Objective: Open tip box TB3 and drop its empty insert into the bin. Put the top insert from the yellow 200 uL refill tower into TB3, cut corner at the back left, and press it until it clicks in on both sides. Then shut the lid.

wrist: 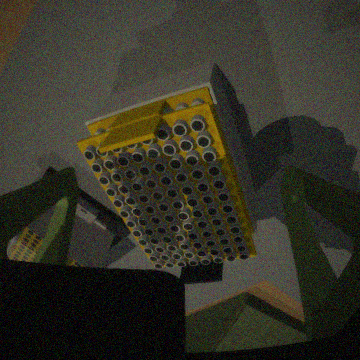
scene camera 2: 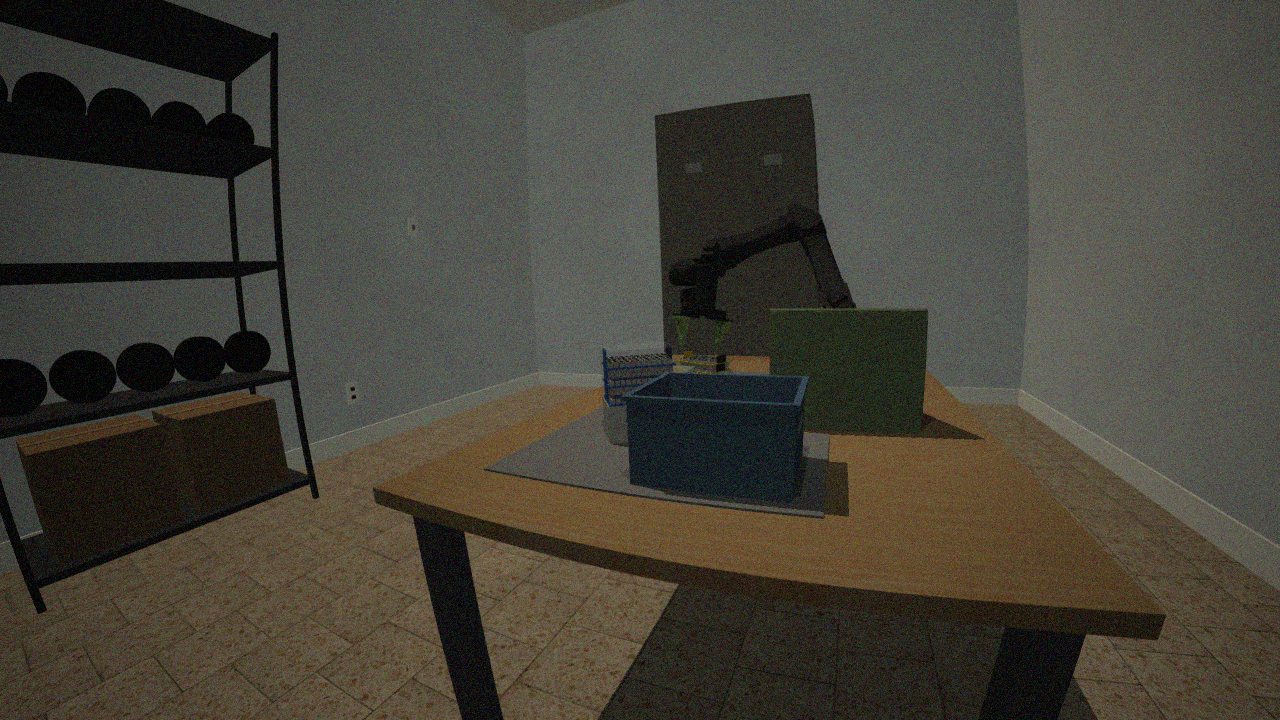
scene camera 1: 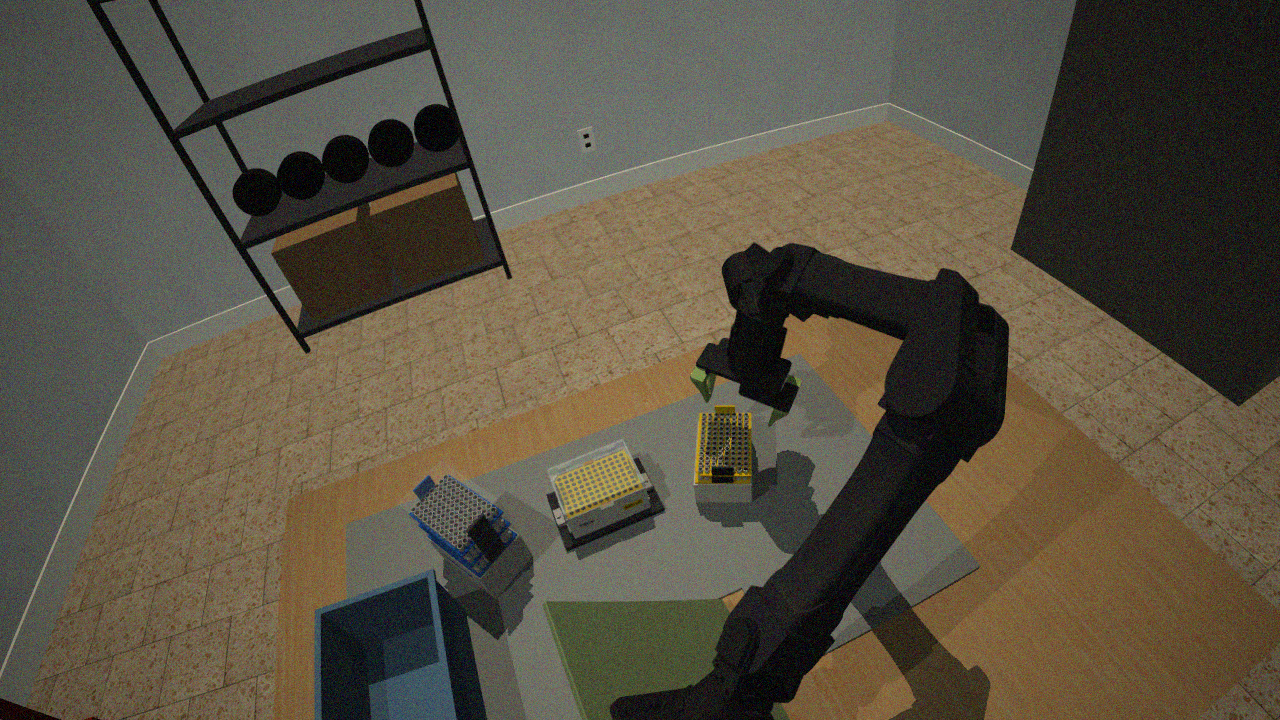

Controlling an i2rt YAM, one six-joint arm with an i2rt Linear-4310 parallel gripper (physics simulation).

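Observation:
The yellow refill tower [scene camera 1: 725, 445] [wrist: 170, 195] stands on the mat, its top insert full of tips and a yellow tab at its far end. My gripper [scene camera 1: 741, 407] [scene camera 2: 702, 342] [wrist: 179, 177] is open and empty. It hangs above the tower's far end, one finger out to each side, and the wrist view shows the insert between and below them. The tip box [scene camera 1: 597, 483] with a yellow hole grid, a clear rim and a dark base stands left of the tower; I cannot read its label or tell how its lid stands. The blue bin [scene camera 1: 458, 640] [scene camera 2: 716, 447] stands at the near left.
A blue refill tower [scene camera 1: 454, 512] [scene camera 2: 637, 376] stands between the bin and the tip box. A green panel [scene camera 1: 640, 653] [scene camera 2: 848, 368] stands upright near the arm's base. The grey mat [scene camera 1: 662, 573] [scene camera 2: 546, 461] lies on the wooden table [scene camera 1: 1065, 501] [scene camera 2: 948, 519].

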